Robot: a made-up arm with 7 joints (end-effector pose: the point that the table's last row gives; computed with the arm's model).
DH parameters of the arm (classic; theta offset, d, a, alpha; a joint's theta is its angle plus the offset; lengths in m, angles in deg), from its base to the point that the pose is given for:
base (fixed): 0 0 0 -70
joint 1: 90 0 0 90
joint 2: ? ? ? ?
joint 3: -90 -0.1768 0.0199 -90
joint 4: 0 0 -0.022 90
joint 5: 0 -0.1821 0 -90
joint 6: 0 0 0 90
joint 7: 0 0 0 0
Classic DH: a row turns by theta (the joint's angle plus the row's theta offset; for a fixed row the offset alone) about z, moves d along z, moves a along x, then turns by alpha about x.
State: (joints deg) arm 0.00 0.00 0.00 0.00 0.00 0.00 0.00
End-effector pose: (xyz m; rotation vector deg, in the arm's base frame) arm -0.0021 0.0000 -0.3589 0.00 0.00 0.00
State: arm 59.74 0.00 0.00 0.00 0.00 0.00 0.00
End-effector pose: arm -0.2924 -0.0578 -0.2000 0.00 56.14 20.43
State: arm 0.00 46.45 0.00 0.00 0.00 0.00 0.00
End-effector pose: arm -0.0021 0.2601 -0.2473 46.45 0.00 0.00
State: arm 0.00 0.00 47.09 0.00 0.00 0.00 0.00
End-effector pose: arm -0.0014 -0.0015 -0.3589 0.00 0.00 47.09
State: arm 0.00 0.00 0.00 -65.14 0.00 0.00 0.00
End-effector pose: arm 0.1759 0.0000 -0.2733 0.00 -65.14 0.00
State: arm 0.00 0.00 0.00 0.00 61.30 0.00 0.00
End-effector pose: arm -0.0021 0.0000 -0.3589 0.00 0.00 61.30
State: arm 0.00 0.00 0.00 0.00 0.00 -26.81 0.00
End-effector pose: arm -0.0021 0.0000 -0.3589 0.00 -26.81 0.00
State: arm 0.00 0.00 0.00 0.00 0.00 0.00 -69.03
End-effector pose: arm -0.0021 0.0000 -0.3589 0.00 0.00 -69.03
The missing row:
joint 2: 70 0 0 -90
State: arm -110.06 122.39 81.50 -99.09 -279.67 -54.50 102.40
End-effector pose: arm -0.2289 0.1329 -0.0065 18.19 13.74 119.87
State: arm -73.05 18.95 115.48 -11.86 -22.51 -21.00 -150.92
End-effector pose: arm 0.3399 0.0651 -0.1037 73.70 -39.61 -40.60
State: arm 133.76 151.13 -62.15 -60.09 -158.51 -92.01 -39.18
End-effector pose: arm 0.0021 0.3316 0.0038 105.75 -13.49 -85.24
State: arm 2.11 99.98 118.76 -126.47 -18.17 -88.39 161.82
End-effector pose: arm -0.0811 0.0566 0.1727 6.58 -72.39 -103.66
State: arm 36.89 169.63 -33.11 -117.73 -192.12 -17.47 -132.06
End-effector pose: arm 0.1542 0.1588 -0.0077 52.50 15.09 -98.93
